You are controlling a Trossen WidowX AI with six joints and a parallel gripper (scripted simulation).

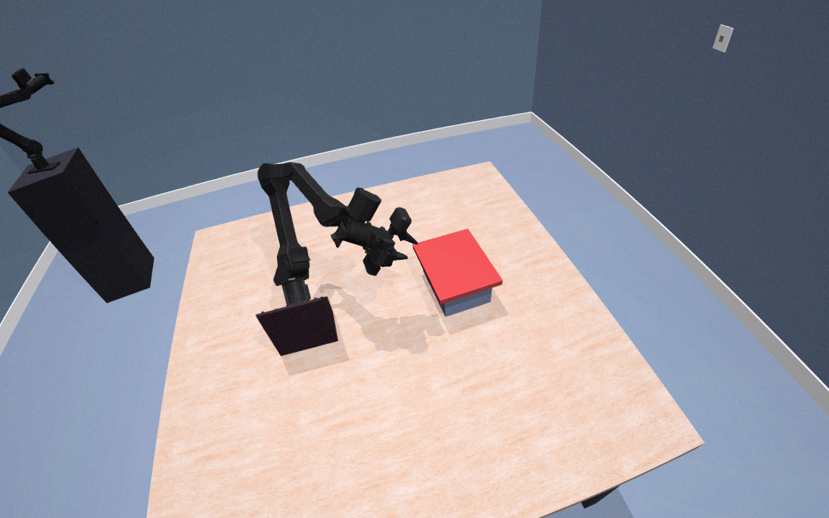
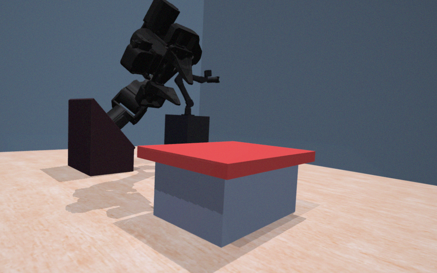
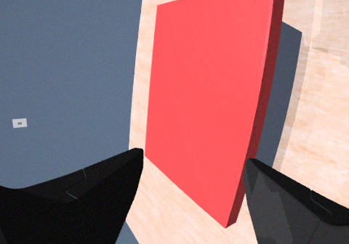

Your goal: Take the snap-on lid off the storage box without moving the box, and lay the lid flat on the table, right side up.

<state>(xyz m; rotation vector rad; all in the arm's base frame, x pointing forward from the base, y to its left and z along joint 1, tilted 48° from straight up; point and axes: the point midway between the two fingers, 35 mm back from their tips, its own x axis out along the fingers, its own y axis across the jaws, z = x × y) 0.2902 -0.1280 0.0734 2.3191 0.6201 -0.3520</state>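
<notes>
Right now the red lid is 12 cm ahead of my gripper tip, 1 cm to the right of it and 10 cm below it. Also, from my gripper tip: grey-blue storage box: 12 cm ahead, 1 cm to the right, 15 cm below.
</notes>
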